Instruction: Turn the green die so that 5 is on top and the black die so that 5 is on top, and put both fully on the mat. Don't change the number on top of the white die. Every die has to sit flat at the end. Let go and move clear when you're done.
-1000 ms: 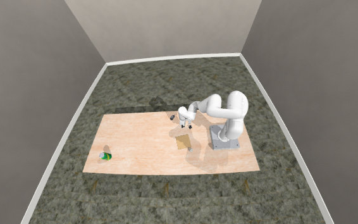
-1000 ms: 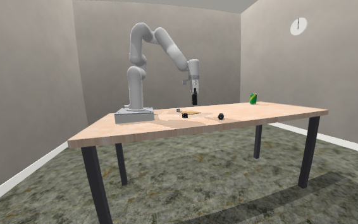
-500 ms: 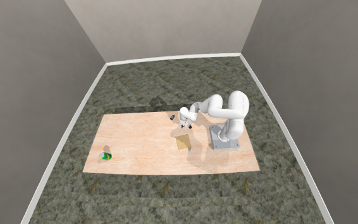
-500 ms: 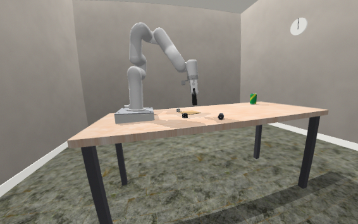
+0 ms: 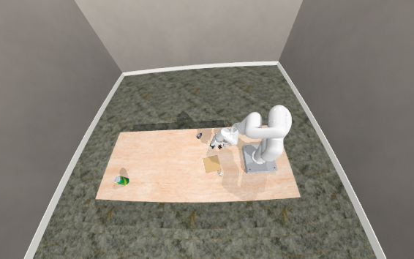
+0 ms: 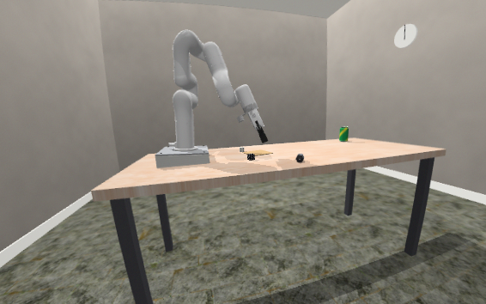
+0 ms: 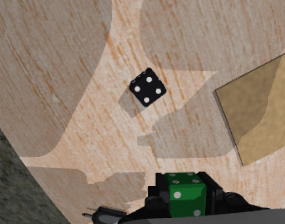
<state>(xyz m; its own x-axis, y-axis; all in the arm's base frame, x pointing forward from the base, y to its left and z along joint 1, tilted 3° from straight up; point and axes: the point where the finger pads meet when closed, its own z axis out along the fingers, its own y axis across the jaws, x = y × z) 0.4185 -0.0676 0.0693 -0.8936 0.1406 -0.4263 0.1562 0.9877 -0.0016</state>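
Now: hand 10 mm above the green die. Also, from my hand: dark tool (150 mm ahead, 130 mm to the right, 90 mm below); tan mat (150 mm to the left, 110 mm below, 10 mm behind); black die (90 mm below, 70 mm behind, 20 mm to the right).
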